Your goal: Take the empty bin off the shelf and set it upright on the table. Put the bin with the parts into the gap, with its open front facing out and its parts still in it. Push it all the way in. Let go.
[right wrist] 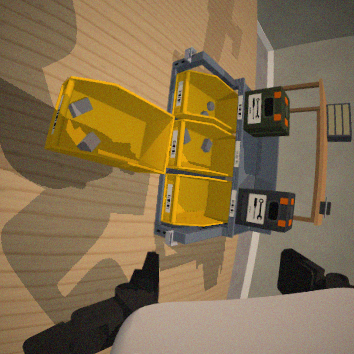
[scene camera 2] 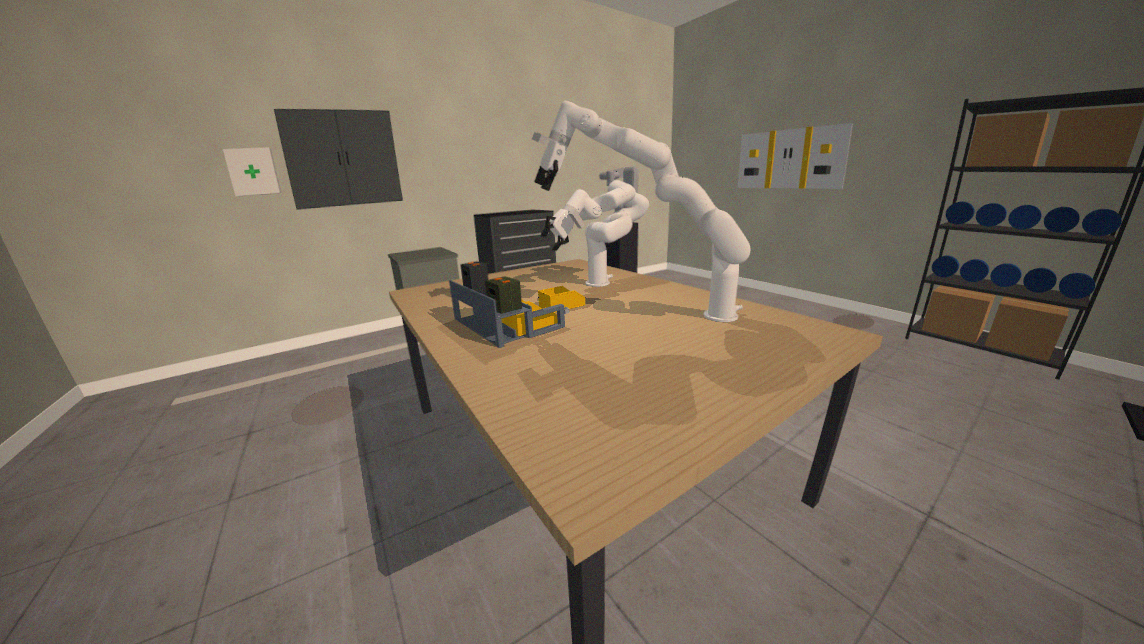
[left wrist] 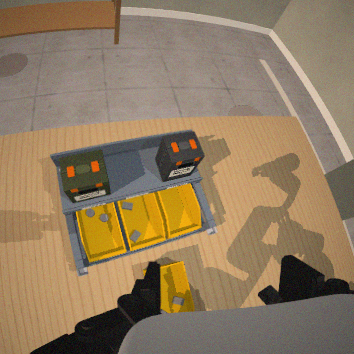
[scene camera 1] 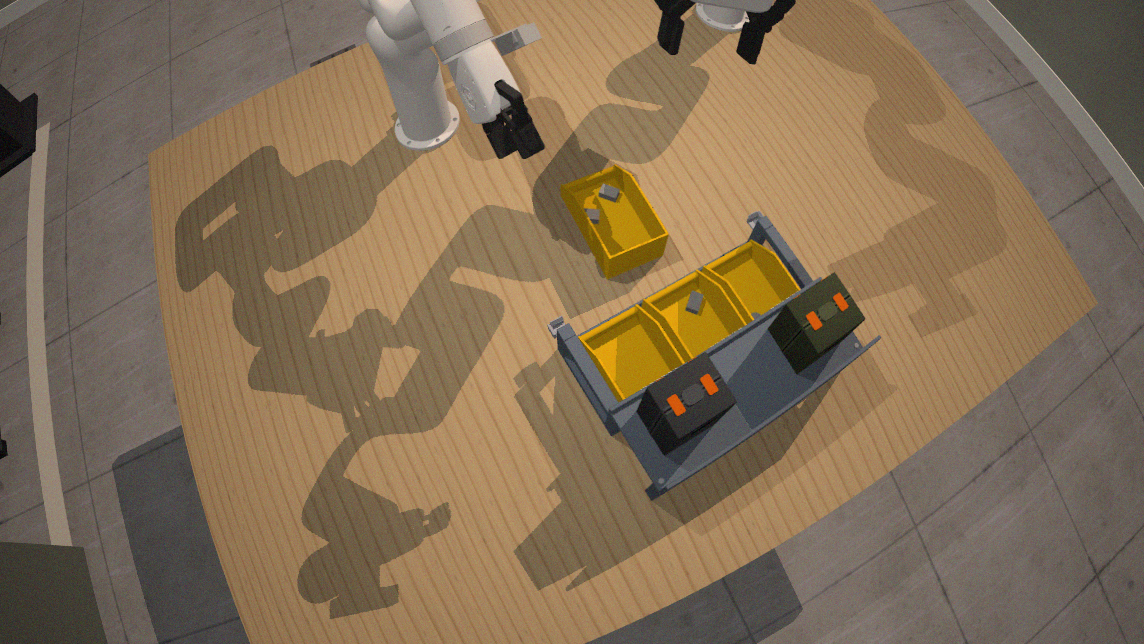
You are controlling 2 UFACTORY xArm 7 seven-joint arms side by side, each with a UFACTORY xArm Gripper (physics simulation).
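Seen in the pictures: left gripper, fingertip midpoint: (scene camera 2: 541, 186) (left wrist: 222, 279) (scene camera 1: 708, 54); right gripper, fingertip midpoint: (right wrist: 220, 271) (scene camera 2: 548, 243) (left wrist: 259, 301) (scene camera 1: 521, 154); left arm's base, link origin: (scene camera 2: 720, 316) (scene camera 1: 722, 14); right arm's base, link origin: (scene camera 2: 597, 283) (scene camera 1: 427, 125).
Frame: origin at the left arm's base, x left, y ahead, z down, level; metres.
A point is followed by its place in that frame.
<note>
The empty yellow bin (scene camera 1: 628, 352) @(x -0.444, y 0.707, z -0.009 m) (left wrist: 182, 212) @(x -0.470, y 0.728, z -0.009 m) (right wrist: 200, 200) @(x -0.433, y 0.794, z -0.009 m) sits upright in the shelf rack (scene camera 1: 590, 388) @(x -0.518, y 0.763, z -0.075 m) (scene camera 2: 476, 312) @(x -0.436, y 0.847, z -0.024 m) (left wrist: 75, 245) @(x -0.174, y 0.623, z -0.085 m) (right wrist: 205, 235) @(x -0.517, y 0.736, z -0.085 m), in its leftmost place in scene camera 1. The yellow bin with the parts (scene camera 1: 632, 220) @(x -0.374, y 0.492, z -0.003 m) (scene camera 2: 560, 298) @(x -0.353, y 0.517, z -0.055 m) (left wrist: 173, 280) @(x -0.432, y 0.528, z -0.003 m) (right wrist: 125, 117) @(x -0.365, y 0.518, z -0.003 m) stands on the table in front of the rack, turned slightly, with two grey blocks inside. My right gripper (scene camera 1: 516, 148) @(x -0.543, y 0.491, z -0.253 m) (scene camera 2: 556, 233) @(x -0.543, y 0.491, z -0.253 m) (right wrist: 220, 271) @(x -0.543, y 0.491, z -0.253 m) is open and empty, raised beside the bin with the parts. My left gripper (scene camera 1: 710, 54) @(x -0.355, y 0.569, z -0.489 m) (scene camera 2: 545, 180) @(x -0.355, y 0.569, z -0.489 m) (left wrist: 221, 279) @(x -0.355, y 0.569, z -0.489 m) is open and empty, high above the table.
Two more yellow bins (scene camera 1: 692, 316) @(x -0.332, y 0.676, z -0.009 m) (scene camera 1: 752, 276) @(x -0.211, y 0.635, z -0.009 m) with small parts sit beside the empty one in the rack. A black case (scene camera 1: 686, 404) @(x -0.431, y 0.846, z -0.222 m) (right wrist: 265, 210) @(x -0.433, y 0.803, z -0.175 m) and a green case (scene camera 1: 818, 324) @(x -0.220, y 0.791, z -0.199 m) (right wrist: 267, 111) @(x -0.221, y 0.741, z -0.165 m) stand on the rack's upper board, above the bins' rear ends.
</note>
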